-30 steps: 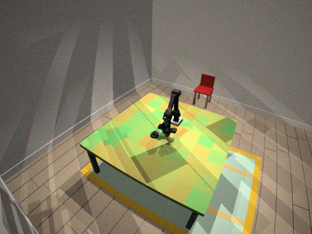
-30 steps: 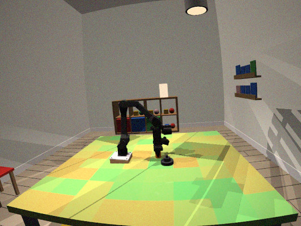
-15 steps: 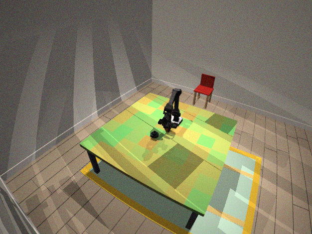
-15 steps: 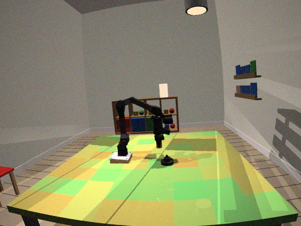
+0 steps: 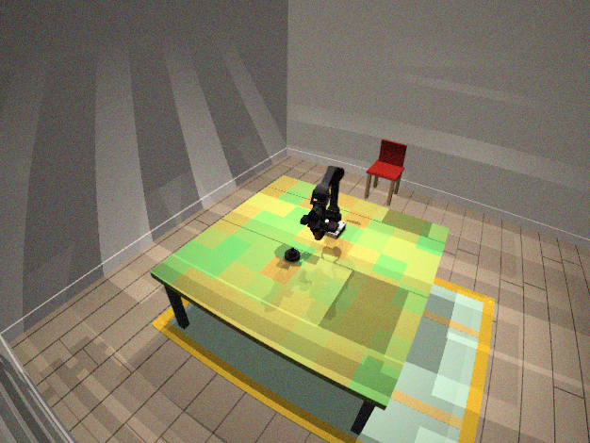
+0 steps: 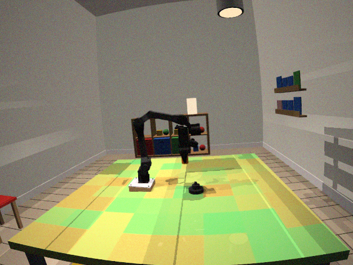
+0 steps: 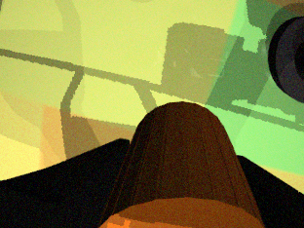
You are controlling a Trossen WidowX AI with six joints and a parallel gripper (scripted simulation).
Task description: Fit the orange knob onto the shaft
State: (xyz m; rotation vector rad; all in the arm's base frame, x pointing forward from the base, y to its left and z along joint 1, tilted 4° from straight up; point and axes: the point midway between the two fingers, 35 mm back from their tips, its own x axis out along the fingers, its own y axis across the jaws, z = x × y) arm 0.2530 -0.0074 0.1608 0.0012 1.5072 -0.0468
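Now: the pedestal 40 mm ahead of my gripper tip, 120 mm to the right of it and 110 mm below it. Also, from my gripper tip: knob: 20 mm above.
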